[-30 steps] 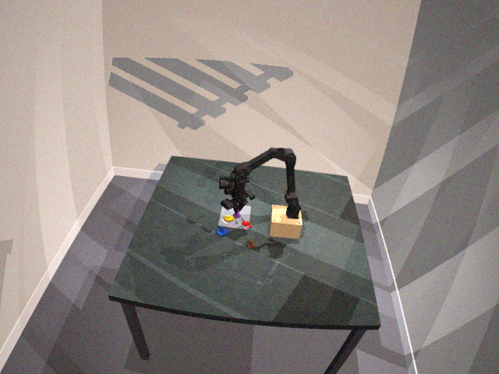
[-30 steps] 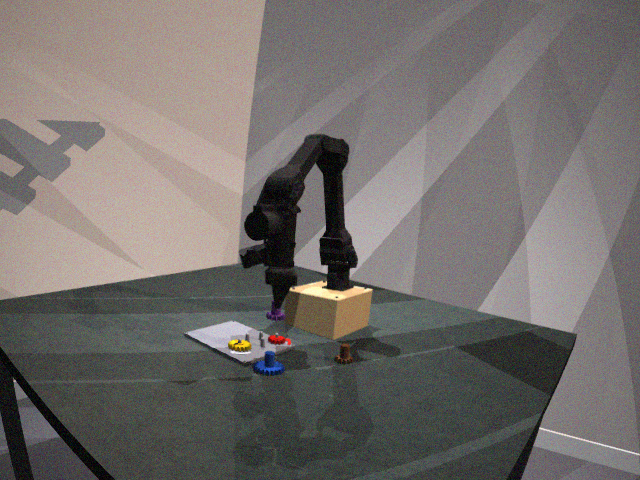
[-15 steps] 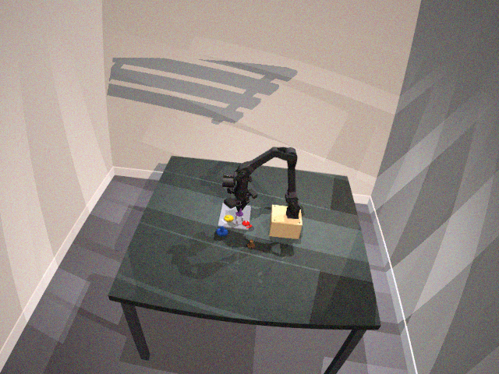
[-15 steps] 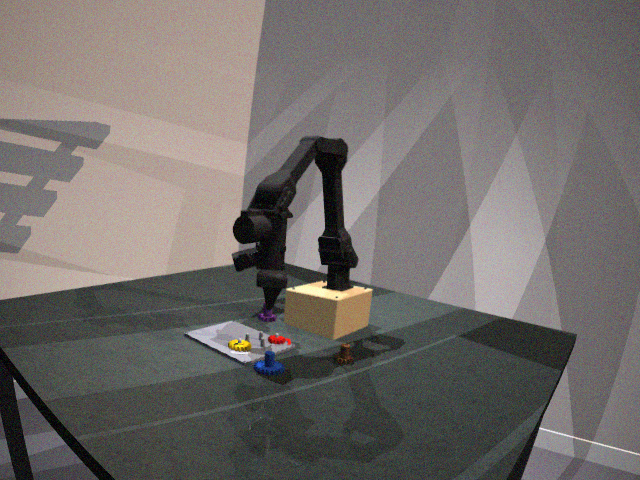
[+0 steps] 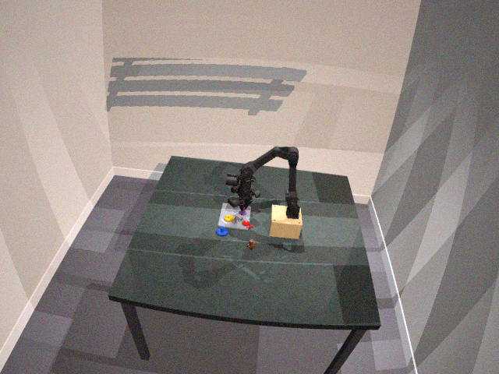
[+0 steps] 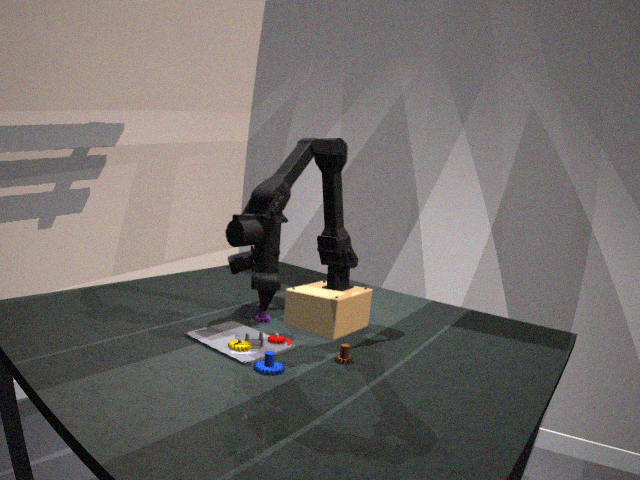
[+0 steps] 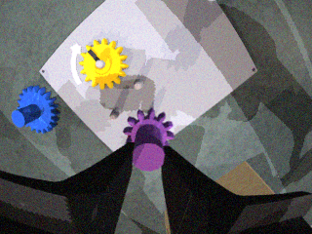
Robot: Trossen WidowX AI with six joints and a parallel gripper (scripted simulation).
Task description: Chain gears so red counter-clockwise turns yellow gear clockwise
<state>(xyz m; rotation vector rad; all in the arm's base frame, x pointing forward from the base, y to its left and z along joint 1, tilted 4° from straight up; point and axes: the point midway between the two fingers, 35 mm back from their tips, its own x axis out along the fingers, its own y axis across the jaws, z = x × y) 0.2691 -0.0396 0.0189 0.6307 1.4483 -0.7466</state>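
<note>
Now: the purple gear 1 cm below my gripper tip. Also, from my gripper tip: white arrow: 10 cm ahead, 2 cm to the left, 8 cm below; red gear: 2 cm behind, 3 cm to the left, 7 cm below; yellow gear: 8 cm ahead, 7 cm below.
</note>
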